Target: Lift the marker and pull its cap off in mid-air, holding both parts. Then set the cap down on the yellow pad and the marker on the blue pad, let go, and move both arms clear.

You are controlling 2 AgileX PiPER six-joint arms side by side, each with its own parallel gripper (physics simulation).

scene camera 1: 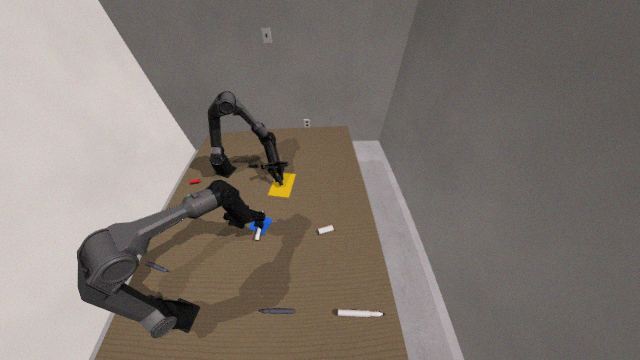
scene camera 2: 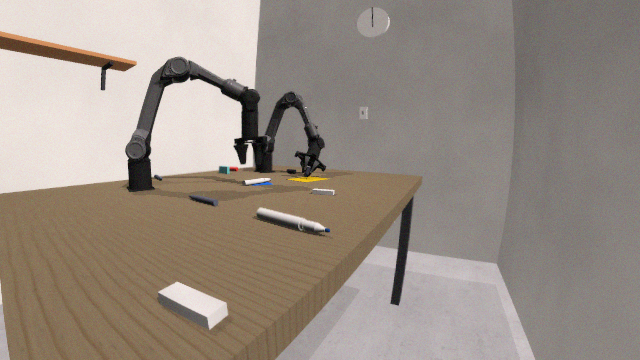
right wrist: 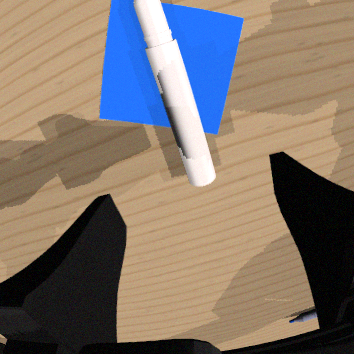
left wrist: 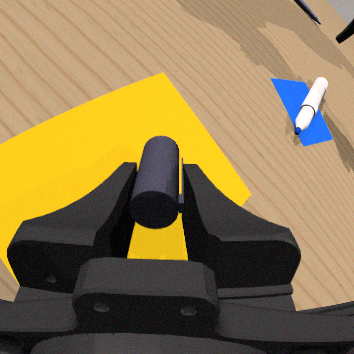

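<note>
My left gripper [left wrist: 159,181] is shut on the dark cylindrical cap [left wrist: 156,180] [scene camera 2: 307,171], low over the yellow pad [scene camera 1: 286,191] [scene camera 2: 318,179] [left wrist: 100,125]. Whether the cap touches the pad I cannot tell. The uncapped white marker [scene camera 1: 257,234] [scene camera 2: 256,182] [left wrist: 312,101] [right wrist: 186,107] lies across the blue pad [scene camera 1: 267,223] [left wrist: 286,92] [right wrist: 215,60], its blue tip bare and its rear end beyond the pad's edge. My right gripper [scene camera 2: 251,164] [right wrist: 192,193] is open and empty, above the table near the marker's rear end.
A white block [scene camera 1: 325,230] [scene camera 2: 323,192] lies right of the pads in scene camera 1. Another white marker [scene camera 1: 354,313] [scene camera 2: 287,219] and a dark pen [scene camera 1: 277,311] [scene camera 2: 203,200] lie nearer that camera. A small black object [scene camera 1: 253,165] and a red one [scene camera 1: 195,181] lie near the left arm's base.
</note>
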